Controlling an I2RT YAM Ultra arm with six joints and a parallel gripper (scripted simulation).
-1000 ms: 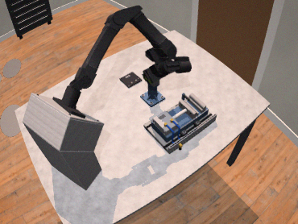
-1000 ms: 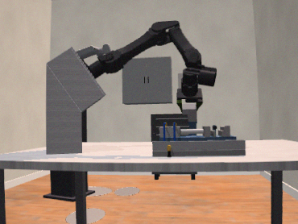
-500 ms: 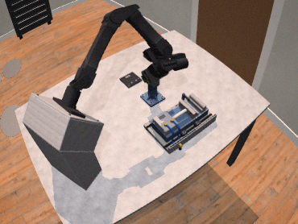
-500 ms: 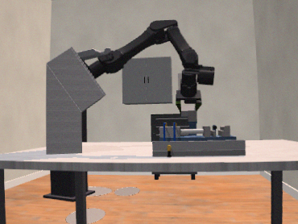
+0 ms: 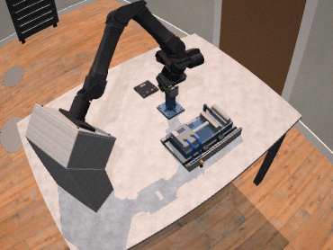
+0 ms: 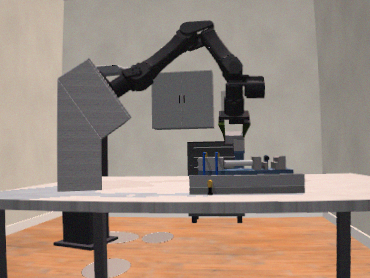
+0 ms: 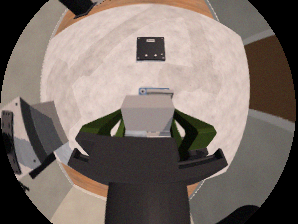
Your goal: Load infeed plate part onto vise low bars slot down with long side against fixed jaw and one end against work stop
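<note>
Now: hand 19 cm to the left of the moving jaw, 11 cm short of it and 8 cm above it. Round my hand: dark infeed plate (17 cm to the left, 16 cm below, 4 cm behind); grey part (right at my hand); air cylinder rod (20 cm to the right, 8 cm below, 6 cm ahead).
</note>
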